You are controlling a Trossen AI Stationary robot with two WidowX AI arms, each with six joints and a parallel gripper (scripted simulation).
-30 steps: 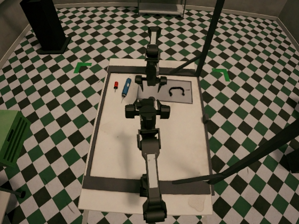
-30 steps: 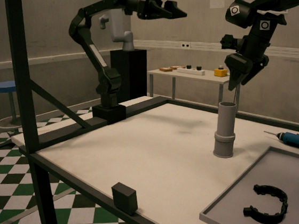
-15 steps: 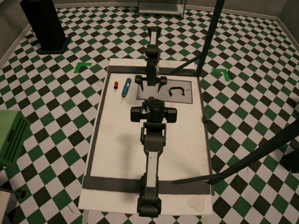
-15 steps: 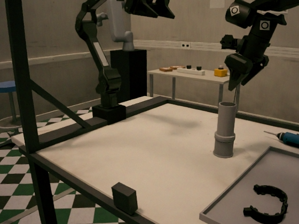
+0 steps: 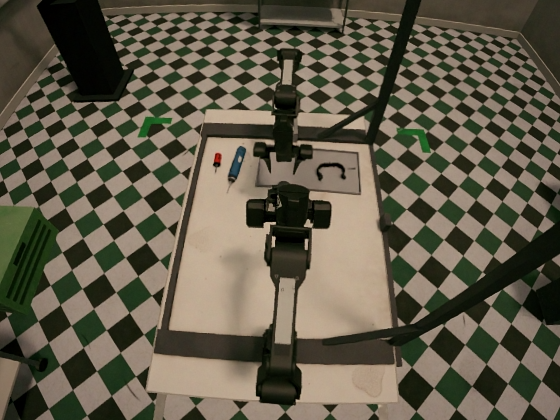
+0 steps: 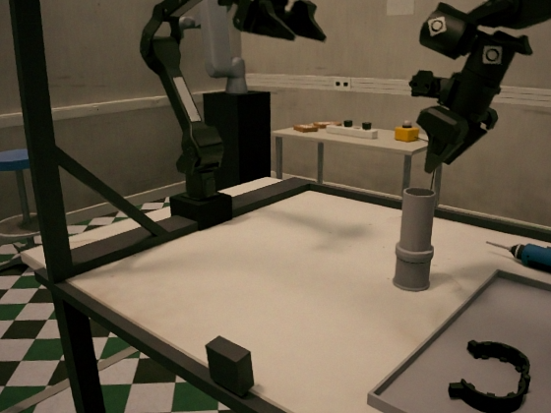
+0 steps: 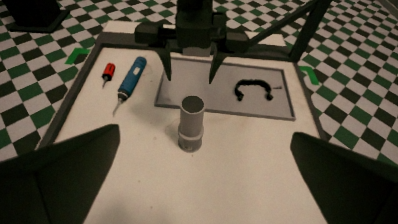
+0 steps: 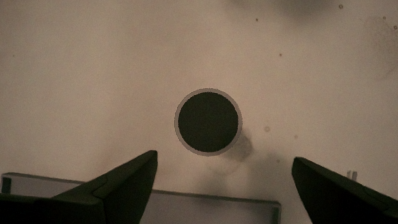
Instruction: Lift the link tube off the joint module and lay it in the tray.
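Now: the grey link tube 120 mm below my right hand, 40 mm to the left of it and 10 mm behind it. Round my right hand: grey joint module (200 mm below, 30 mm to the left, 10 mm behind); then small red tool (270 mm ahead, 220 mm below, 180 mm to the right); then grey tray (230 mm below, 180 mm to the right, 110 mm behind).
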